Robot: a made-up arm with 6 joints. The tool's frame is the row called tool. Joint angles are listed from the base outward. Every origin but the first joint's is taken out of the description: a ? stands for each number. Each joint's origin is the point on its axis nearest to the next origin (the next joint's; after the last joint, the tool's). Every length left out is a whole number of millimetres.
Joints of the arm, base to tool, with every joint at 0 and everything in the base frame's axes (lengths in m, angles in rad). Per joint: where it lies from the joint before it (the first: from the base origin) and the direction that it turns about. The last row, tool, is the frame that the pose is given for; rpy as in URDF.
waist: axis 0 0 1 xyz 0.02 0.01 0.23
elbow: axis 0 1 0 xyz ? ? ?
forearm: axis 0 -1 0 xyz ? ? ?
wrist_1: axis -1 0 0 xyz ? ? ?
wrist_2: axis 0 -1 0 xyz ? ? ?
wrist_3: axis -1 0 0 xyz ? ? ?
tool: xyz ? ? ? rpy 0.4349 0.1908 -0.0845
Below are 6 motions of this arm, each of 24 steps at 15 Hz.
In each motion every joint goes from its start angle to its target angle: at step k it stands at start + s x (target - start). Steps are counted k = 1, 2, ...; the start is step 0. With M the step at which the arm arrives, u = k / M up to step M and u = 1 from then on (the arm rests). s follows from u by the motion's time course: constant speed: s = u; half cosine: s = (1 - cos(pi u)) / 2; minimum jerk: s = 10 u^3 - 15 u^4 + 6 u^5.
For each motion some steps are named. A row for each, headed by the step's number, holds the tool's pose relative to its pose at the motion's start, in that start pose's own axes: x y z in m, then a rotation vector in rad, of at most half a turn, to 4 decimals.
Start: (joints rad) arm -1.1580 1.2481 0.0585 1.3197 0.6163 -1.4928
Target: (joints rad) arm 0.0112 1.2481 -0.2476 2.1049 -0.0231 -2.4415
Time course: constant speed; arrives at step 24
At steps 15, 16, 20, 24:
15: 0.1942 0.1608 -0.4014 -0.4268 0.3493 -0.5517
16: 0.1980 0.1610 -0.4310 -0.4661 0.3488 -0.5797
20: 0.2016 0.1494 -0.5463 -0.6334 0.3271 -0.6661
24: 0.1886 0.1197 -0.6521 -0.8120 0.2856 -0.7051

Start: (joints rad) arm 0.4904 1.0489 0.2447 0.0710 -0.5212 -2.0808
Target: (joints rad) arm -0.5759 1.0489 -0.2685 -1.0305 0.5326 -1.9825
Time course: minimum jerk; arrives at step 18
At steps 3, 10, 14, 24:
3: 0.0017 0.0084 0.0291 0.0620 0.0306 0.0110
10: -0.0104 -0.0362 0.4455 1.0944 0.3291 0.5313
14: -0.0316 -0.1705 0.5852 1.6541 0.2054 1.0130
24: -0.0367 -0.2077 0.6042 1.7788 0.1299 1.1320

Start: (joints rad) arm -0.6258 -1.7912 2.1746 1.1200 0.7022 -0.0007
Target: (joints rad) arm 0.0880 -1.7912 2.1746 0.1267 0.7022 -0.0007
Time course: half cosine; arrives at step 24
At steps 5, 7, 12, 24:
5: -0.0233 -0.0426 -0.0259 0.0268 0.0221 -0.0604
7: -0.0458 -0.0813 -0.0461 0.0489 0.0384 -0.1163
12: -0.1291 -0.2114 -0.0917 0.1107 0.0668 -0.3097
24: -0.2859 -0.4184 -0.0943 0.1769 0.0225 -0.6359

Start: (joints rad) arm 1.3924 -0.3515 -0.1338 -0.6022 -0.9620 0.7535
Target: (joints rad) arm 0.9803 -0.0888 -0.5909 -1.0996 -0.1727 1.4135
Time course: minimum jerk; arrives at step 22
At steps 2, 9, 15, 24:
2: 0.0019 -0.0020 -0.0013 0.0017 -0.0022 -0.0012
9: 0.0833 -0.1017 -0.0818 0.1074 -0.1080 -0.1103
15: 0.1555 -0.2250 -0.2489 0.3001 -0.1781 -0.4358
24: 0.1699 -0.2583 -0.3258 0.3783 -0.1528 -0.6047

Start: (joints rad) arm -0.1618 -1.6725 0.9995 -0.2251 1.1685 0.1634
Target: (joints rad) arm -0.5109 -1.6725 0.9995 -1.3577 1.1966 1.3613
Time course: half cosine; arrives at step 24
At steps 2, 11, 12, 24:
2: -0.0022 0.0036 -0.0031 -0.0068 -0.0041 -0.0141
11: -0.0616 0.0985 -0.0755 -0.1951 0.0089 -0.3738
12: -0.0721 0.1141 -0.0861 -0.2286 0.0306 -0.4288
24: -0.1648 0.2397 -0.1571 -0.5162 0.3624 -0.7746

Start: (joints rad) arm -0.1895 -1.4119 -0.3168 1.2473 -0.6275 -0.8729
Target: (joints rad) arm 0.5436 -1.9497 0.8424 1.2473 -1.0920 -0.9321
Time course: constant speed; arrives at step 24
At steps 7, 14, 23, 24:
7: -0.1266 -0.1790 0.2144 0.4900 -0.1473 0.0824
14: -0.2033 -0.4991 0.2946 1.0320 -0.2044 0.1073
23: -0.2160 -0.9483 0.1223 1.7634 -0.1684 0.0510
24: -0.2142 -0.9909 0.0844 1.8453 -0.1586 0.0383

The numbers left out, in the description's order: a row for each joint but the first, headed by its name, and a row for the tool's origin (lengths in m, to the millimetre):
elbow: 0.02 0 0
forearm: 0.03 0 0.31
wrist_1: 0.57 0 0
wrist_2: 0 -0.09 -0.02
wrist_3: 0.05 0 0
tool: 0 0.01 0.03

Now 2 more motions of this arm.
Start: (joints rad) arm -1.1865 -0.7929 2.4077 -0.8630 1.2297 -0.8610
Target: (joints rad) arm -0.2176 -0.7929 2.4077 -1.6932 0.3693 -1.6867
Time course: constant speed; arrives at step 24
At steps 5, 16, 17, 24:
5: 0.0621 0.0324 0.1245 0.1652 -0.1655 -0.0290
16: 0.1429 0.1696 0.3743 0.6753 -0.4602 0.1268
17: 0.1468 0.1859 0.3942 0.7287 -0.4762 0.1542
24: 0.1608 0.3165 0.5166 1.1192 -0.5114 0.3857

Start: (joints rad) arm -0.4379 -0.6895 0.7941 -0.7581 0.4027 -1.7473
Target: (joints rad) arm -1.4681 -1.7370 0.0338 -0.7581 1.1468 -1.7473
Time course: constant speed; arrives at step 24
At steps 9, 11, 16, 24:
9: -0.0299 -0.0129 -0.2099 -0.3781 0.3643 0.0996
11: -0.0469 -0.0319 -0.2507 -0.4511 0.4554 0.1090
16: -0.1050 -0.0964 -0.3333 -0.6123 0.6958 0.1108
24: -0.2357 -0.2206 -0.3952 -0.7965 1.1059 0.0455

